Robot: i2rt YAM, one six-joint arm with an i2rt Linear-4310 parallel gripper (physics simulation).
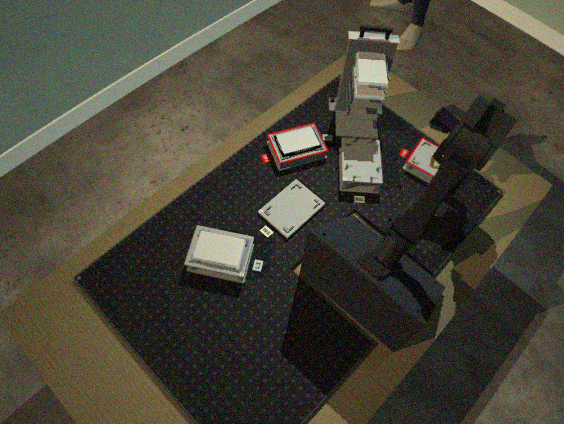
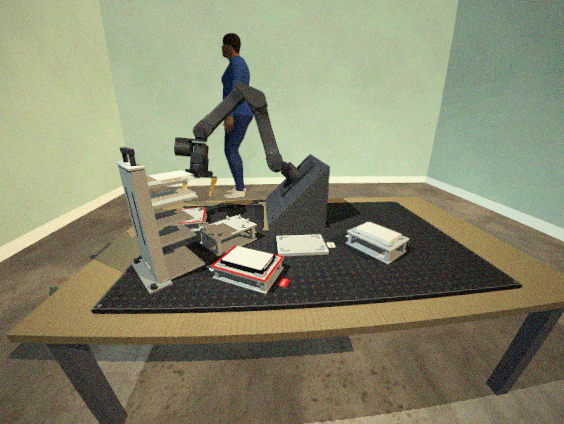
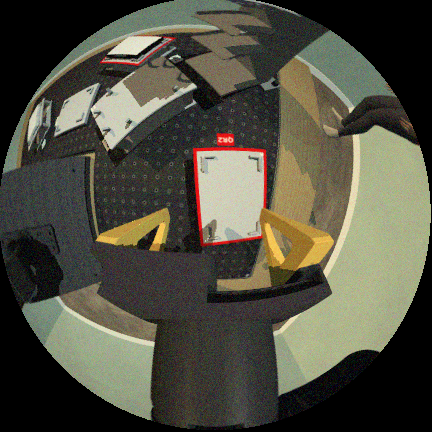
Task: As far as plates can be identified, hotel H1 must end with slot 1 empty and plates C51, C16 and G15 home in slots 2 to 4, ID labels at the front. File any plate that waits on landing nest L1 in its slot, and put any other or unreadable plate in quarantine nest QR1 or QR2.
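Frame: origin at the arm's base, x ahead, y left, z up, level; centimetres.
Seen in the pictures: gripper, fingertip midpoint: (image 1: 439,154) (image 2: 197,195) (image 3: 214,212); arm's base, origin of the base link: (image 1: 380,263) (image 2: 297,179).
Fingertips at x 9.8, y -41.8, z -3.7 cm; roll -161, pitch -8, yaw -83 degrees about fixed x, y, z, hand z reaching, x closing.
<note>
Pixels of each thing's top centre, then the offset from my fingertips to it.
- Nest QR2, middle of its top: (image 3: 234,198) (image 1: 437,160) (image 2: 189,213) dx +0.6, dy -4.3, dz -7.5 cm
- raised nest, middle of its top: (image 3: 131,88) (image 1: 362,156) (image 2: 227,222) dx +16.8, dy +14.2, dz -4.5 cm
- low white nest, middle of its top: (image 1: 292,206) (image 2: 301,241) (image 3: 70,108) dx +21.6, dy +39.4, dz -10.3 cm
Hotel H1 (image 1: 346,75) (image 2: 142,225) (image 3: 220,75) stands at the mat's corner. A white plate (image 1: 371,71) (image 2: 170,176) lies at its top; what the lower slots hold is unclear. A white plate (image 1: 220,250) (image 2: 379,232) rests on the raised nest beside a white tag, probably L1. A white-topped, black-based plate (image 1: 298,140) (image 2: 248,257) (image 3: 135,46) sits on a red-edged quarantine nest. Nest QR2 (image 1: 424,156) (image 3: 232,195), red-edged, shows no plate. My gripper (image 2: 198,191) (image 3: 214,212) is open and empty above the QR2 area. No plate ID is readable.
A raised nest (image 1: 361,170) (image 2: 230,232) (image 3: 117,112) stands before the hotel, and a low white nest (image 1: 291,207) (image 2: 301,245) (image 3: 77,110) lies nearby. The dark arm base (image 1: 340,285) (image 2: 300,200) stands at the mat's edge. A person (image 2: 237,80) stands behind the table.
</note>
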